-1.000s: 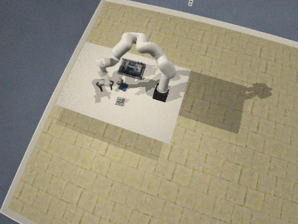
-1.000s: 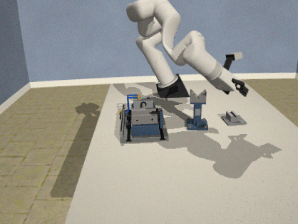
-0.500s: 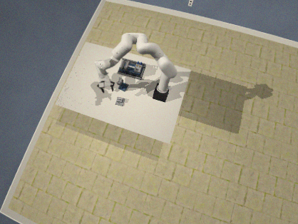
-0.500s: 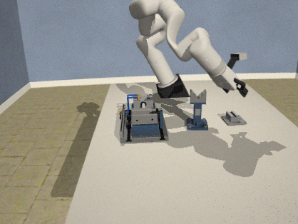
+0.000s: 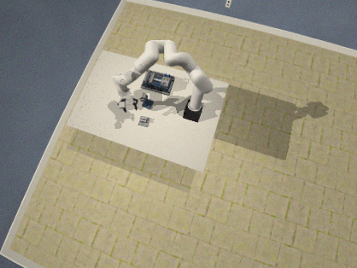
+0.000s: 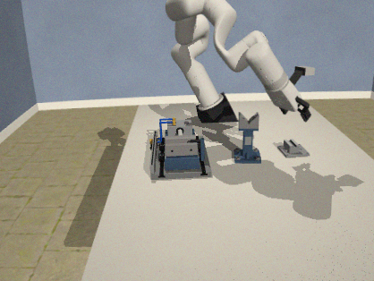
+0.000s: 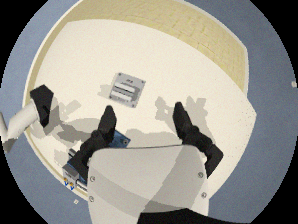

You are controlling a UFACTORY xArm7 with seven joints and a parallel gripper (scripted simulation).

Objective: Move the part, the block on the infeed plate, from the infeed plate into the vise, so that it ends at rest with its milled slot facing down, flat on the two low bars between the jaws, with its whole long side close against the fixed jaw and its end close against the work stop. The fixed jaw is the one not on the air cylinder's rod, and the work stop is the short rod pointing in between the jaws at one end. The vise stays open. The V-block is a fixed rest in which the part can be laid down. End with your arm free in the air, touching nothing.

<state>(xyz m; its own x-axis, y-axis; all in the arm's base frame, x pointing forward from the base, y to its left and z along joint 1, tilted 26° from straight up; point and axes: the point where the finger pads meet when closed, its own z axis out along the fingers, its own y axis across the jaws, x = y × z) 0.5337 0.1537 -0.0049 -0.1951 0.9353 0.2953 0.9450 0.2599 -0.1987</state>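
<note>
Now: hand 70 mm past the part, 30 mm to the right of it and 150 mm above it. The rest, counted from my hand: V-block post 70 mm behind, 140 mm to the right, 120 mm below; then air cylinder 230 mm behind, 350 mm to the right, 100 mm below; then infeed plate 70 mm behind, 40 mm to the left, 170 mm below.
</note>
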